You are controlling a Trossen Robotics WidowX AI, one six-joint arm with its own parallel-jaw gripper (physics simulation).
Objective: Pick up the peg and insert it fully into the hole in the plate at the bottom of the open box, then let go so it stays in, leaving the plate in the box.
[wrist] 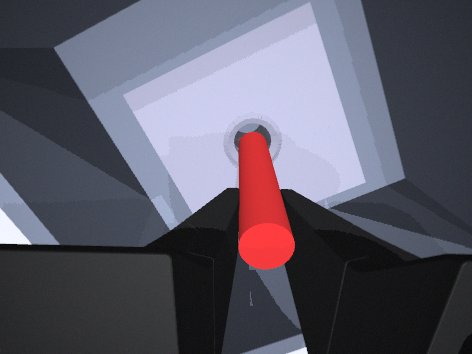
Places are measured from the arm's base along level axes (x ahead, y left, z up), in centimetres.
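Where they show: gripper, fingertip midpoint: (258, 201).
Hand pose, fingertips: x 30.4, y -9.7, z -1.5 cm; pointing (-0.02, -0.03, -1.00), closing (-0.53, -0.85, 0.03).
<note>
Things, the pixels of their top centre, and the offset from my fingertips. "*": a spot on its surface instead.
- red peg at its top centre: (272, 245) dx +0.3, dy -0.2, dz +3.1 cm
- pale plate at its top centre: (253, 143) dx +0.5, dy -0.5, dz -4.6 cm
- open box at its top centre: (260, 172) dx +0.5, dy -0.5, dz -0.9 cm
- bright white patch at a spot on its surface: (10, 220) * dx +2.8, dy +18.7, dz -10.7 cm
The red peg (261, 192) is held between the two black fingers of my gripper (258, 201), which is shut on it. The peg points away from the camera, with its near round end at the lower middle of the wrist view. Its far end overlaps the lower part of the dark round hole (251, 131) in the pale plate (210, 115). Part of the hole shows above and beside the tip. Whether the tip is above the hole or inside it I cannot tell. The plate lies at the bottom of the open box (100, 55), and its lower part is hidden by the fingers.
The box's grey-blue walls surround the plate, with dark surfaces (430, 75) beyond them. Shadows fall across the plate and left of the box. A bright white patch (10, 220) shows at the left edge.
</note>
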